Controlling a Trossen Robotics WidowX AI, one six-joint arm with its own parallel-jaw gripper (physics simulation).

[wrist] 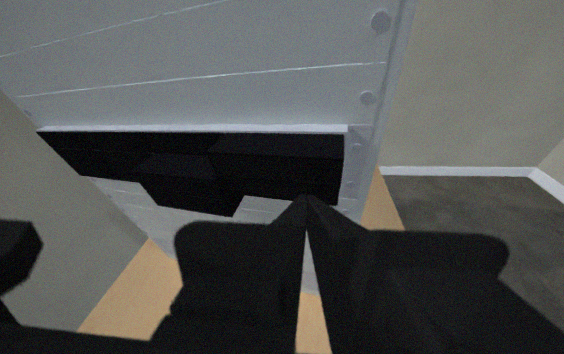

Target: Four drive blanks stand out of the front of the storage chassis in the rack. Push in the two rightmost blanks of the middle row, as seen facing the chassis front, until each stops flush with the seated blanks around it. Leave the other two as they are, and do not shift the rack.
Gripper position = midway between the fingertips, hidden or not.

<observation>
In view: my gripper (305, 201) and a rack (176, 118).
</observation>
